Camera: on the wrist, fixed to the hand. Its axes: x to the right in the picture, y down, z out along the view.
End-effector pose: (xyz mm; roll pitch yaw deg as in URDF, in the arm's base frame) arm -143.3 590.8 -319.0 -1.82 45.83 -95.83
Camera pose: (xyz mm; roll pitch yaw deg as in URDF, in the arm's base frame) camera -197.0 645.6 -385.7 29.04 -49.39 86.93
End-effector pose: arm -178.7 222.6 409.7 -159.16 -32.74 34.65
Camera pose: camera -226.0 217.9 499.6 -173.67 35.31 -149.07
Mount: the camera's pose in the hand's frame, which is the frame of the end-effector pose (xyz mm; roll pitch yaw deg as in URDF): 13.6 -56.4 -83.5 29.20 -3.53 -178.09
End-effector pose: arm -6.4 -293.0 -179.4 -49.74 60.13 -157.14
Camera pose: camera -42.8 -199.6 -196.6 81.93 -63.83 19.55
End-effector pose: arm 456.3 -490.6 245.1 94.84 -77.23 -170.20
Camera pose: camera 421.1 -585.9 247.5 -48.23 78.92 27.53
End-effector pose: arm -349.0 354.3 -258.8 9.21 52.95 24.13
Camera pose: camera -390.8 289.2 -324.8 16.48 -56.05 -151.49
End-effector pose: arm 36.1 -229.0 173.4 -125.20 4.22 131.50
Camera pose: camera 49.3 -190.0 266.4 154.74 -3.73 -52.49
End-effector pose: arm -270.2 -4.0 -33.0 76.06 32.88 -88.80
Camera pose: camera -203.4 26.6 -103.2 -49.25 -31.80 95.77
